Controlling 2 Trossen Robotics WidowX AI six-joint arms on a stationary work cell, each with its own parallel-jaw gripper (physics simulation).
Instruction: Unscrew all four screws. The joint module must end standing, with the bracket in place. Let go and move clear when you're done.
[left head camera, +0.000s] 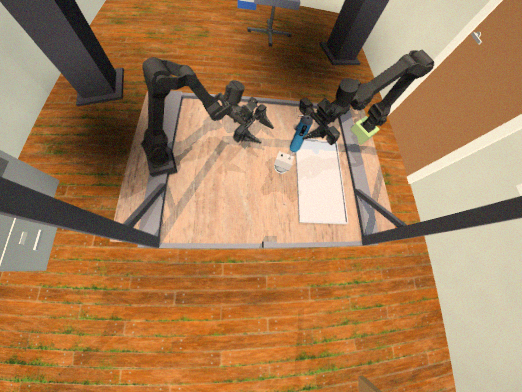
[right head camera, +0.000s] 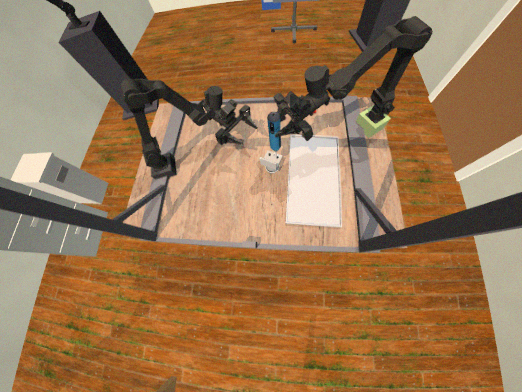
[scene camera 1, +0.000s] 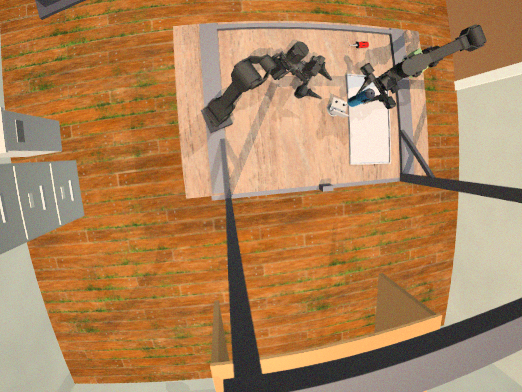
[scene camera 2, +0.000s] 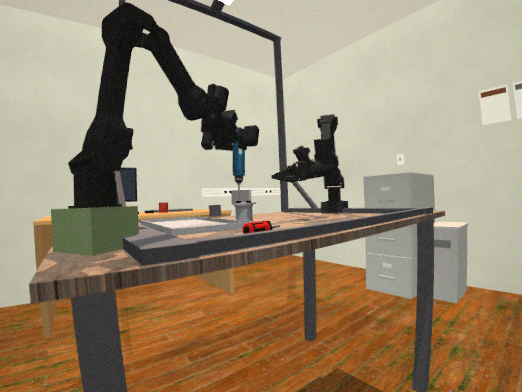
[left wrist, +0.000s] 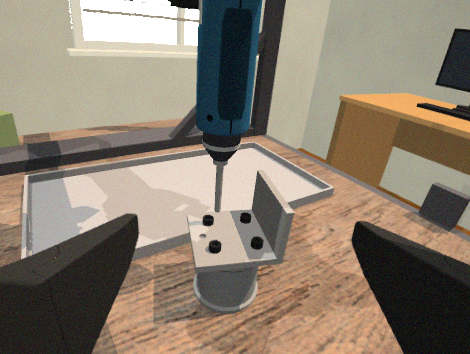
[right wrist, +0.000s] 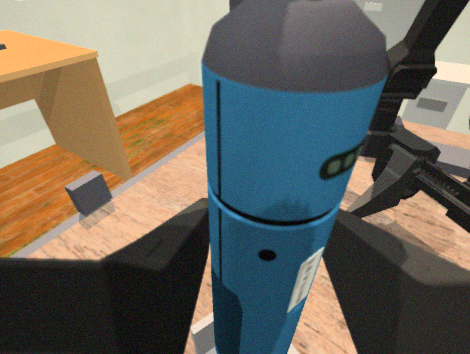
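Where they show: left gripper, fingertip midpoint: (left head camera: 267, 135) (right head camera: 250, 135) (scene camera 1: 326, 89) (scene camera 2: 272, 176) (left wrist: 248, 228); right gripper, fingertip midpoint: (left head camera: 298, 133) (right head camera: 271, 131) (scene camera 1: 360, 99) (scene camera 2: 240, 149) (right wrist: 264, 211); left arm's base, link origin: (left head camera: 159, 159) (right head camera: 160, 164) (scene camera 1: 216, 116) (scene camera 2: 334, 201) (right wrist: 377, 123); right arm's base, link origin: (left head camera: 367, 126) (right head camera: 375, 116) (scene camera 2: 95, 207).
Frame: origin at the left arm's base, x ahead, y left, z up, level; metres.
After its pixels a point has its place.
The grey joint module (left wrist: 226, 287) {z -0.021, x 0.478, y -0.130 m} (scene camera 2: 244, 212) {z -0.018, x 0.516, y -0.134 m} stands upright on the table, with the L-shaped bracket (left wrist: 231, 235) {z 0.014, x 0.493, y -0.152 m} (left head camera: 283, 161) {z 0.057, x 0.470, y -0.177 m} on top. Four black screw heads show in the left wrist view, such as the near left screw (left wrist: 215, 246) {z 0.020, x 0.490, y -0.125 m} and the far left screw (left wrist: 208, 220) {z 0.020, x 0.516, y -0.148 m}. My right gripper (right wrist: 264, 211) {z 0.195, x 0.502, y -0.154 m} is shut on the blue electric screwdriver (right wrist: 272, 165) {z 0.239, x 0.533, y -0.149 m} (left wrist: 227, 75) {z 0.146, x 0.500, y -0.137 m} (scene camera 2: 239, 160) {z 0.153, x 0.527, y -0.138 m} and holds it upright, bit down. The bit's tip is near the bracket's far edge, between the two far screws; contact is unclear. My left gripper (left wrist: 248, 228) {z 0.099, x 0.434, y -0.071 m} (right head camera: 249, 135) {z 0.099, x 0.434, y -0.071 m} is open and empty, back from the module.
A white tray (left wrist: 330, 190) {z -0.039, x 0.476, y -0.406 m} (left head camera: 322, 192) {z -0.048, x 0.633, y -0.324 m} lies beside the module. A red screwdriver (scene camera 1: 363, 44) {z -0.024, x 0.759, y 0.083 m} (scene camera 2: 257, 227) {z -0.032, x 0.776, y 0.098 m} lies near the table edge. A green block (scene camera 2: 95, 230) {z -0.015, x 1.031, y -0.019 m} (left head camera: 365, 131) {z 0.019, x 0.971, y -0.107 m} is under the right arm's base. A small dark block (left wrist: 444, 206) {z -0.018, x 0.318, y -0.447 m} is at the table edge.
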